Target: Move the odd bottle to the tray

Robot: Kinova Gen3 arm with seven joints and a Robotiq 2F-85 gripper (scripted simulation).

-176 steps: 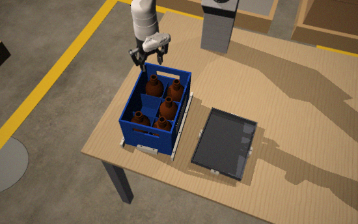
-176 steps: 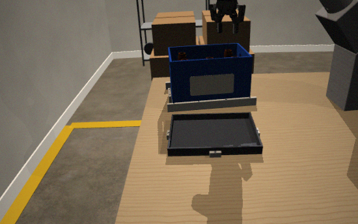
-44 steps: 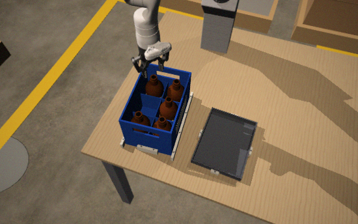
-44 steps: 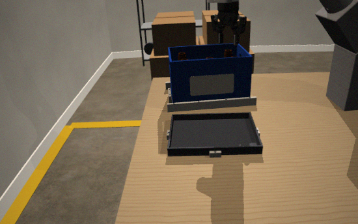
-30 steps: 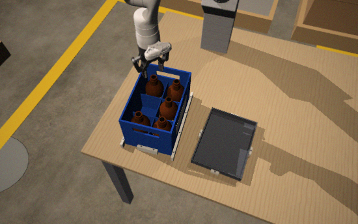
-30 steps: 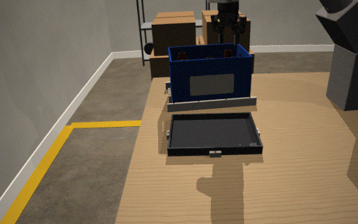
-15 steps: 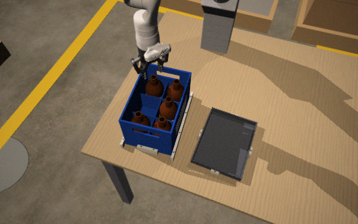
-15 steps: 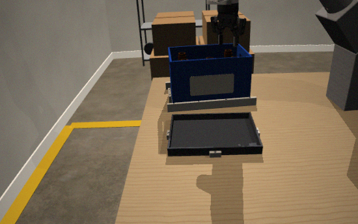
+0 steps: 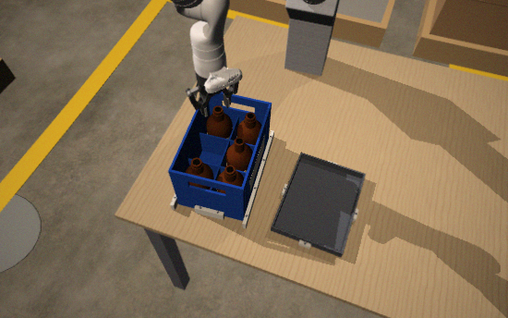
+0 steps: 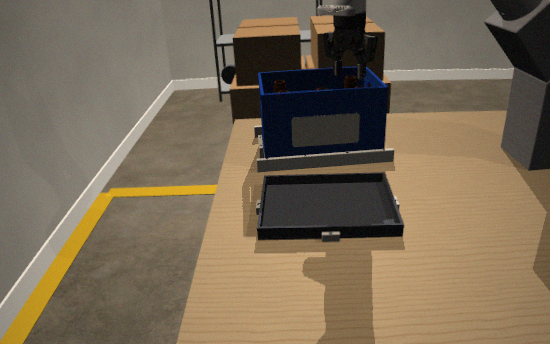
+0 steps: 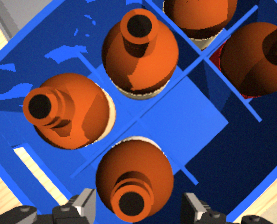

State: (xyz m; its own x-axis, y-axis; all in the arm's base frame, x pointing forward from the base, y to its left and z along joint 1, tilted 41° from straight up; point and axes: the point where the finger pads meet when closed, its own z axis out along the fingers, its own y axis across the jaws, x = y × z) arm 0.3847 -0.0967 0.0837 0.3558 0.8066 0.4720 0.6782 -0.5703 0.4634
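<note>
Right now the blue crate is 90 mm below my hand, 70 mm to the left of it and 70 mm ahead of it. Round my hand: dark grey tray (340 mm to the left, 160 mm below, 20 mm ahead).
</note>
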